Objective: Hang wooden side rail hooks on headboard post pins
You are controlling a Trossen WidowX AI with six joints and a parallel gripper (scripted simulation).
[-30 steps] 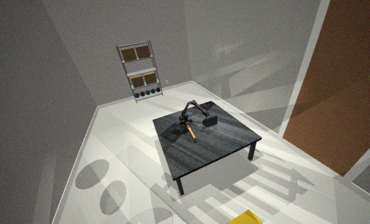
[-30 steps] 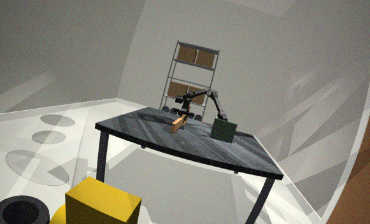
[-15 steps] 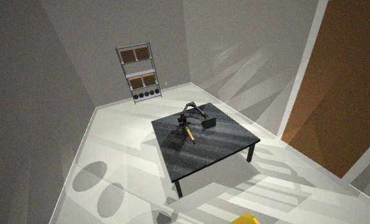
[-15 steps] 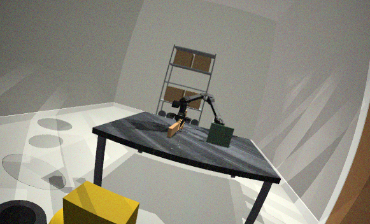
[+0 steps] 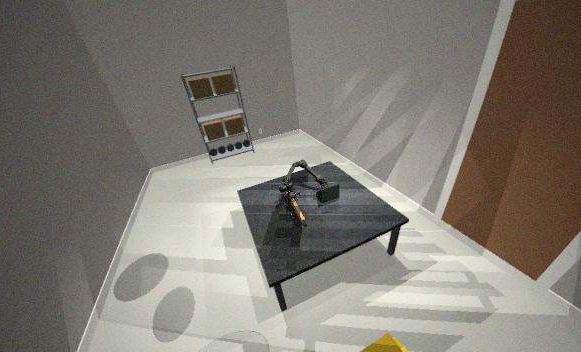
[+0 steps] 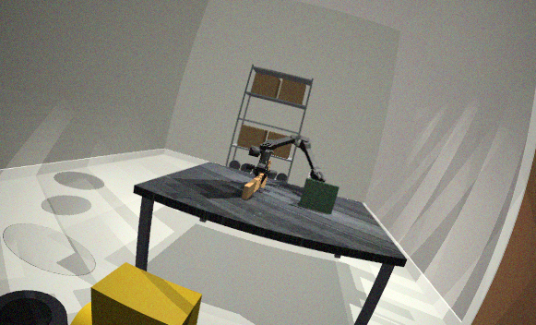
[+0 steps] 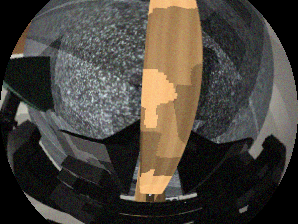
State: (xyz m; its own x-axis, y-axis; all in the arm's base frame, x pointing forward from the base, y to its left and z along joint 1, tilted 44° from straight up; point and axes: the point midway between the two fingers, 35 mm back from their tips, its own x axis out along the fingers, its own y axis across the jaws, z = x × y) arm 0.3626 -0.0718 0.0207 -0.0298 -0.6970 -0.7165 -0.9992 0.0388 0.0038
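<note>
The wooden post is 140 mm to the right of my gripper tip and 40 mm above it.
</note>
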